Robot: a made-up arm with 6 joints.
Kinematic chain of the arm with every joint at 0, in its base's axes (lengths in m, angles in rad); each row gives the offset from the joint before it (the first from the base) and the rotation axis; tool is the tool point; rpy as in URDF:
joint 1: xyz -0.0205 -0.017 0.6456 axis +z
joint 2: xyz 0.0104 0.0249 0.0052 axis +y
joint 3: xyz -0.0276 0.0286 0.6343 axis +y
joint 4: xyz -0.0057 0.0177 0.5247 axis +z
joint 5: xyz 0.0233 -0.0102 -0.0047 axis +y
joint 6: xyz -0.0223 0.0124 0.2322 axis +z
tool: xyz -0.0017 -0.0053 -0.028 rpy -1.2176 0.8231 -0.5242
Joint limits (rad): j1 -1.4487..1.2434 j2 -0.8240..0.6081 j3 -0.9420..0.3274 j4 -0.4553..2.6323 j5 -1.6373..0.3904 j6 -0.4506..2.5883
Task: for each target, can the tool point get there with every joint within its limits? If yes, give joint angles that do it. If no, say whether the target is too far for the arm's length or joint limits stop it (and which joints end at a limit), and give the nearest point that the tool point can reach.
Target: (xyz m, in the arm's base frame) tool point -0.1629 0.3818 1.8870
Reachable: yes | joints -1.1486 -0.0338 -0.5005 1.2051 -0.2392 1.9587
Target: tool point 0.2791 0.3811 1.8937
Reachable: yes | joints 0.7823 0.4414 0.0372 0.0372 -0.4859 2.0699
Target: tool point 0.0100 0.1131 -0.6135
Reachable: no: joint limits stop it (at a limit: joint 1, joint 2, joint 3, joint 5, joint 6) | nearest point -0.0632 0.8939 0.7873 | short by 1.605 m
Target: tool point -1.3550 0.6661 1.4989
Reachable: no: too far | nearest point -1.0403 0.5050 1.3477 | short by 0.385 m
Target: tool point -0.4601 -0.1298 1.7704
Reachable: yes | joints 0.0241 -0.3994 0.0617 1.6699 -1.2168 1.6607
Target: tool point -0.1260 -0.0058 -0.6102
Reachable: no: joint limits stop it (at a limit: joint 2, joint 3, joint 5, joint 6) | nearest point -0.9270 0.0792 0.7875 | short by 1.613 m
